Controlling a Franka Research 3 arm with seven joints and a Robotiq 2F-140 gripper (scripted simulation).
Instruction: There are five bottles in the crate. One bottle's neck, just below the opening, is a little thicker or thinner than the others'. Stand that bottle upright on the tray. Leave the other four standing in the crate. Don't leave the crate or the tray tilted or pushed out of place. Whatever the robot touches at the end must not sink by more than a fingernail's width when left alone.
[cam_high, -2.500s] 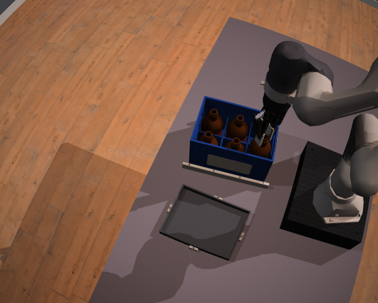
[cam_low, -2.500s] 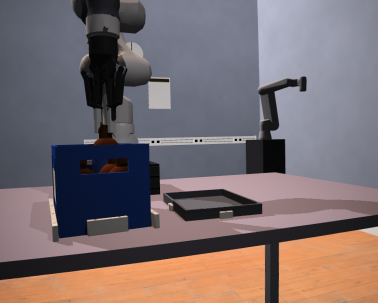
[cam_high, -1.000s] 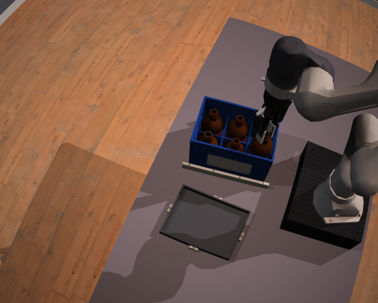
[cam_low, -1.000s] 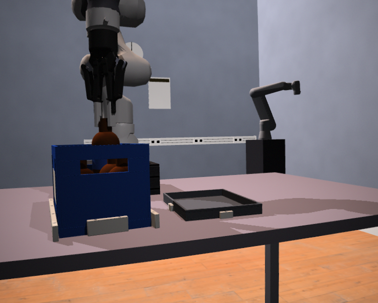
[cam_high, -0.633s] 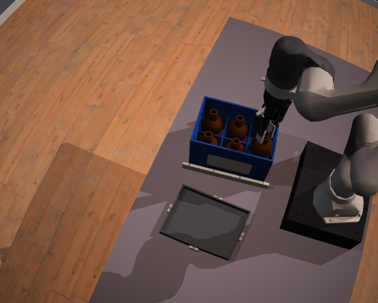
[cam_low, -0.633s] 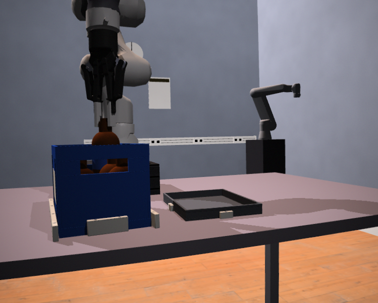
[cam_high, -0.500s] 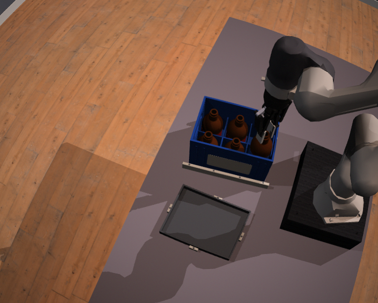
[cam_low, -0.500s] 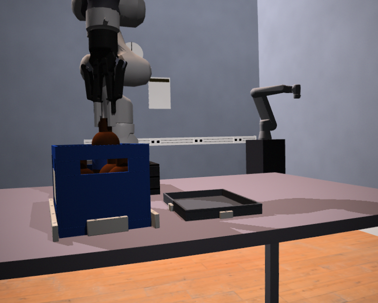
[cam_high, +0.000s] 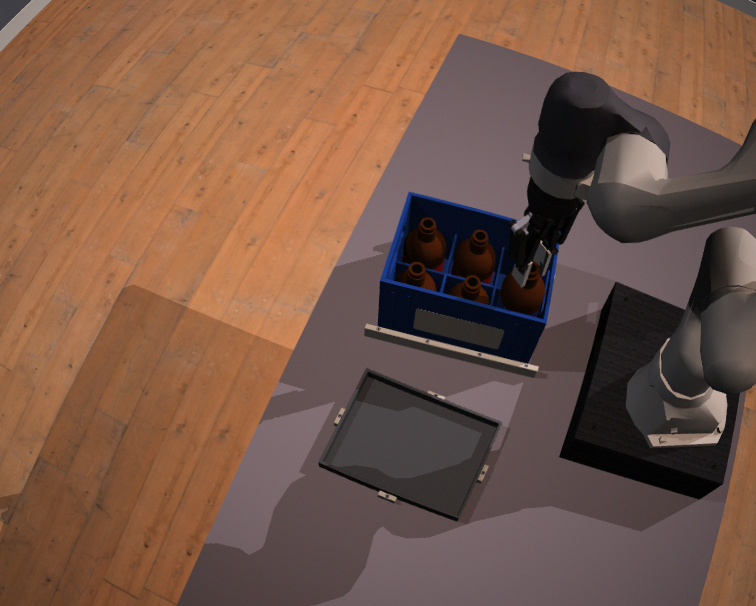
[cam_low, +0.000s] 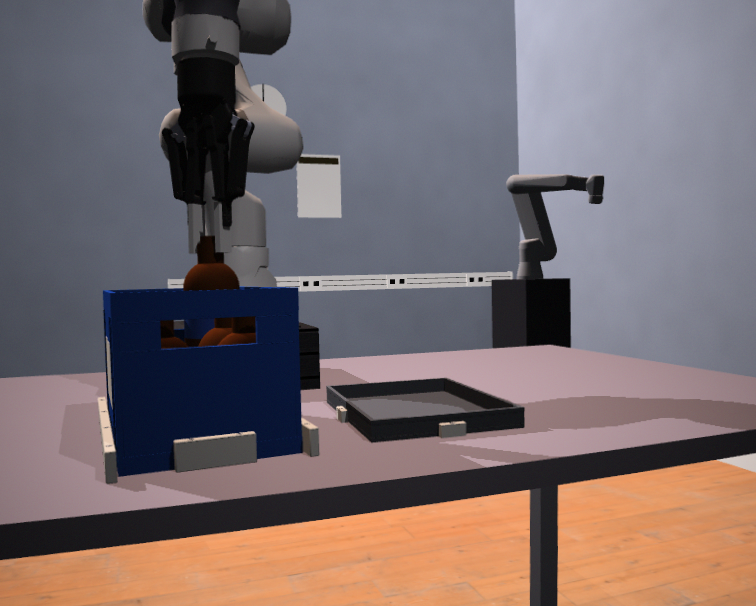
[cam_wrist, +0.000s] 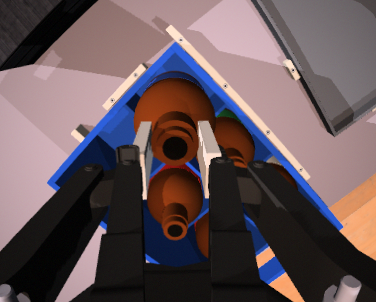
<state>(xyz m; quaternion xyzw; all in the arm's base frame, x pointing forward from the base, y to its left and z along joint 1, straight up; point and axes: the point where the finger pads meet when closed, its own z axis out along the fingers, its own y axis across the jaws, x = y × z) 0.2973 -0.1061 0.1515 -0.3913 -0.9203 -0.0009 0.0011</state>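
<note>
Right now the bottle is 90 mm below my hand. The rest, counted from my hand: crate (90 mm ahead, 40 mm to the right, 170 mm below); dark tray (120 mm ahead, 240 mm to the left, 240 mm below).
</note>
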